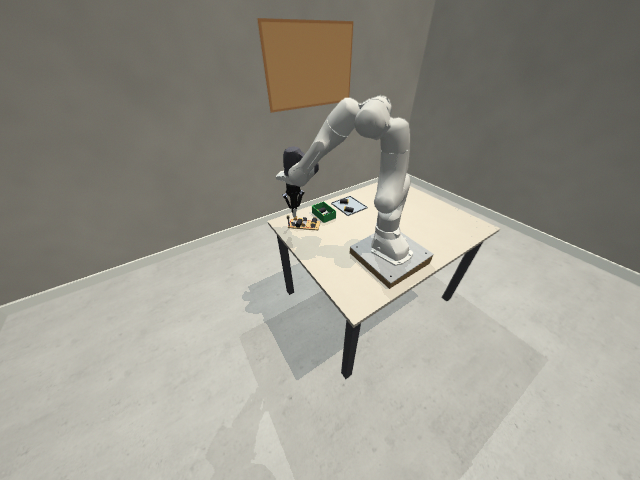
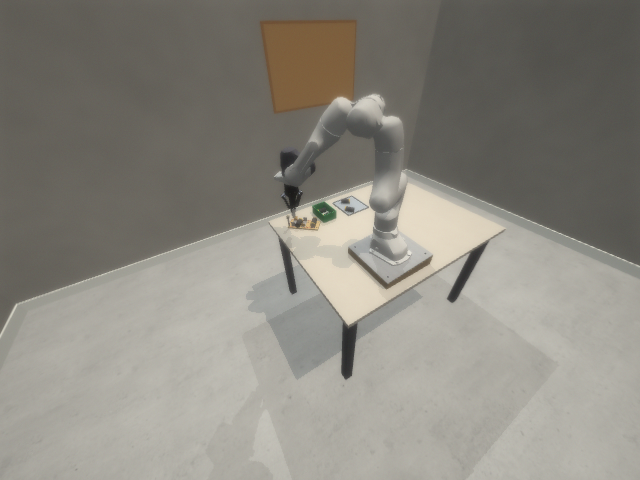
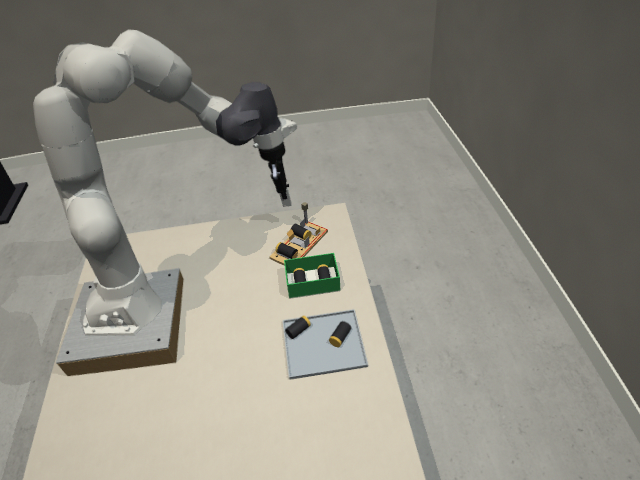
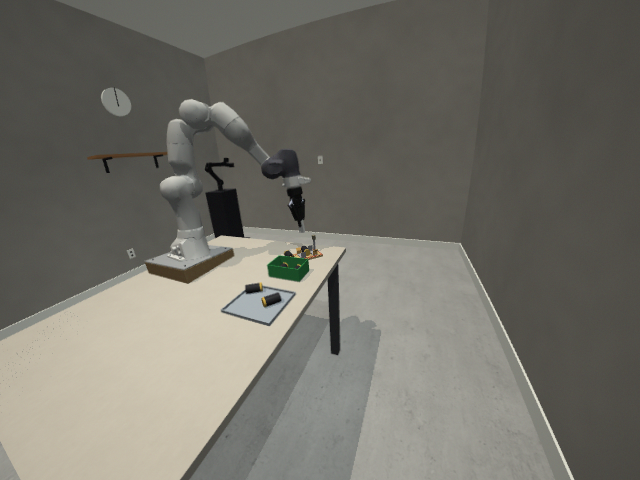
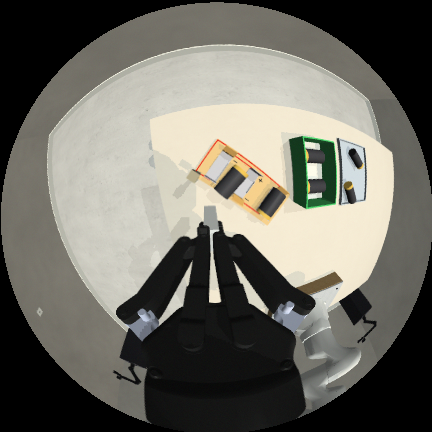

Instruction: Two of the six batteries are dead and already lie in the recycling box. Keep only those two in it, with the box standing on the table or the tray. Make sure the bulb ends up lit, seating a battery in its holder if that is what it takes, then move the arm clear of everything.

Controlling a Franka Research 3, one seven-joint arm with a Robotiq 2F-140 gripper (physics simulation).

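Note:
My gripper (image 1: pixel 294 213) (image 3: pixel 285 200) (image 4: pixel 301 228) (image 5: pixel 209 214) is shut and empty, above the table's far end beside the circuit board (image 3: pixel 316 239) (image 5: pixel 253 191). One black battery (image 3: pixel 299 230) (image 5: pixel 231 183) lies across the board's middle, near grey blocks; another battery (image 3: pixel 286 250) (image 5: pixel 273 202) lies at its end by the box. An upright post with a small brownish block (image 3: pixel 304 206) (image 4: pixel 313 238) (image 5: pixel 192 175) stands at the opposite end. I cannot make out a lit bulb. The green box (image 3: pixel 312 287) (image 4: pixel 285 271) (image 5: pixel 297 170) stands upright on the table with two batteries (image 3: pixel 299 275) (image 3: pixel 323 272) inside.
A grey tray (image 3: pixel 325 361) (image 4: pixel 258 310) (image 5: pixel 351 170) lies beyond the box from the board, with two batteries (image 3: pixel 298 327) (image 3: pixel 340 333) on it. The arm's base plate (image 3: pixel 129 348) stands on the table (image 3: pixel 206 403). The board is near the table's far corner.

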